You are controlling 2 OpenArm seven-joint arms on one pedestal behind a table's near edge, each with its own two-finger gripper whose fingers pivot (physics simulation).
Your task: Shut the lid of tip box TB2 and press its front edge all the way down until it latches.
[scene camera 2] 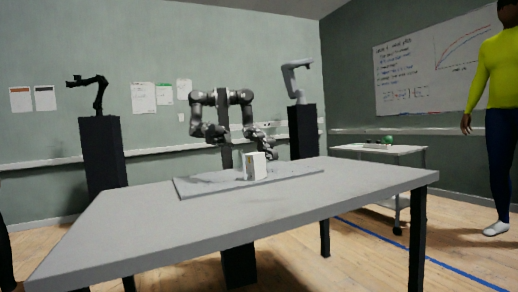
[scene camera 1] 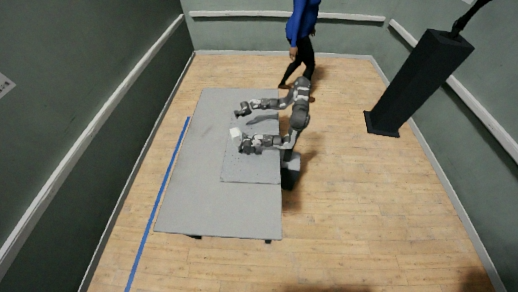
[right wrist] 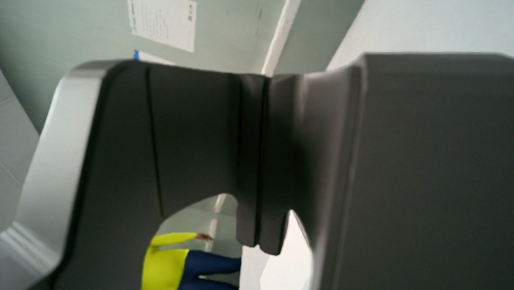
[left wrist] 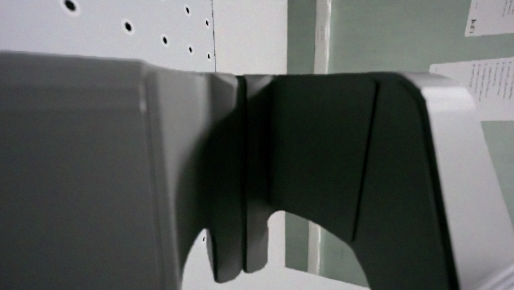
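The white tip box [scene camera 1: 235, 133] [scene camera 2: 256, 166] stands upright on the grey board, with a small yellow label on one side in scene camera 2. It is too small to tell how its lid sits or whether it is latched. My left gripper [scene camera 1: 241, 148] [scene camera 2: 272, 155] [left wrist: 243, 272] is shut and empty, close beside the box. My right gripper [scene camera 1: 237, 115] [scene camera 2: 227, 140] [right wrist: 259, 247] is shut and empty, raised above the board and apart from the box. A pale surface shows past its fingertips in the right wrist view; I cannot tell whether it is the box.
The perforated grey board [scene camera 1: 250, 172] [scene camera 2: 192, 189] lies on the grey table [scene camera 1: 215, 210] [scene camera 2: 150, 225]. A person in blue [scene camera 1: 302, 30] is beyond the table in scene camera 1. A person in yellow [scene camera 2: 500, 75] and a white cart [scene camera 2: 350, 149] are at the right in scene camera 2.
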